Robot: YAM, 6 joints.
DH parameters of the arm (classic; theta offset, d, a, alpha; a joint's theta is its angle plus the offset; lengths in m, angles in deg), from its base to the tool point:
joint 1: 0 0.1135 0.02 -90
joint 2: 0 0 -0.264 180
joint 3: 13.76 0 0.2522 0
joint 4: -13.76 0 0.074 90
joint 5: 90 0 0 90
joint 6: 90 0.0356 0 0
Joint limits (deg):
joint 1: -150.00..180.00
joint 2: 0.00..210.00
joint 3: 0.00..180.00
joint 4: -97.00..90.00
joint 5: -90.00..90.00
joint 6: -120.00..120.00
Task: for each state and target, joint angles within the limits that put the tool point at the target. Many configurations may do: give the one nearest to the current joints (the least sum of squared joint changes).
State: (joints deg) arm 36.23 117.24 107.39 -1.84 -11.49 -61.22
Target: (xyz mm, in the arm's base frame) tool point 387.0 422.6 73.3
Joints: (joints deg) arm 46.85 151.92 114.18 3.09 -10.87 -61.22
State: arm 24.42 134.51 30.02 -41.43 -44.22 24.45
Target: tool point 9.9 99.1 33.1
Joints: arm 67.25 125.64 23.13 -50.52 -55.07 24.45
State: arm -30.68 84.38 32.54 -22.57 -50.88 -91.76
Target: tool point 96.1 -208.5 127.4
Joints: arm -71.69 85.82 34.15 -21.61 -46.25 -91.76
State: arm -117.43 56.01 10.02 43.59 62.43 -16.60
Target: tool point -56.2 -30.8 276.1
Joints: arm -119.74 9.52 6.52 59.70 70.32 -16.60
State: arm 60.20 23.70 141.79 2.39 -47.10 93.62
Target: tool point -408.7 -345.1 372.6
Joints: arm 42.75 17.31 154.40 7.83 -42.33 93.62
